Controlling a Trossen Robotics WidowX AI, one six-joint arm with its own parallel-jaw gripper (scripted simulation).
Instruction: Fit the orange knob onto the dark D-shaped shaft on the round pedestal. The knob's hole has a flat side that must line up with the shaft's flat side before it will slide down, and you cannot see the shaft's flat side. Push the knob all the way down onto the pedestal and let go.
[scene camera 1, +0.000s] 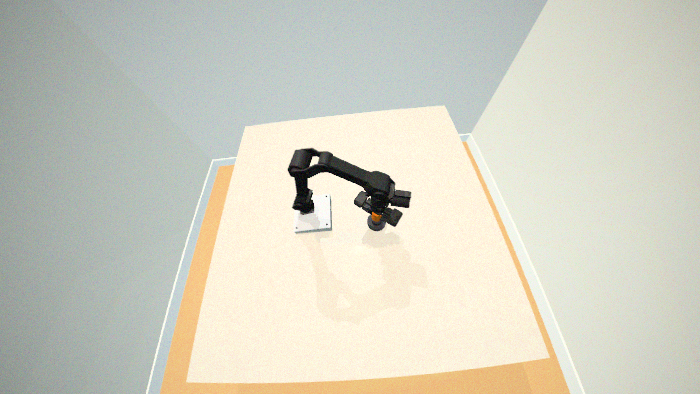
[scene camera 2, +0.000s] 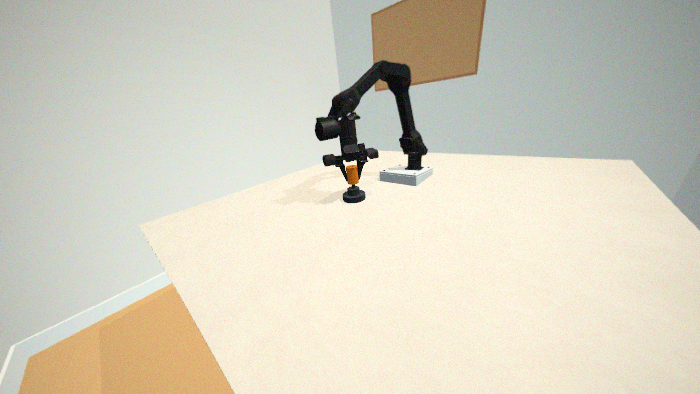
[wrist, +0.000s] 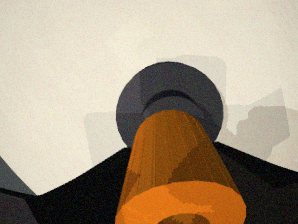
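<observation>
There is my gripper (scene camera 2: 353, 180), and it is carrying an orange knob. The wrist view shows the gripper (wrist: 171, 153) as well, and there the knob (wrist: 173, 165) can be seen.
</observation>
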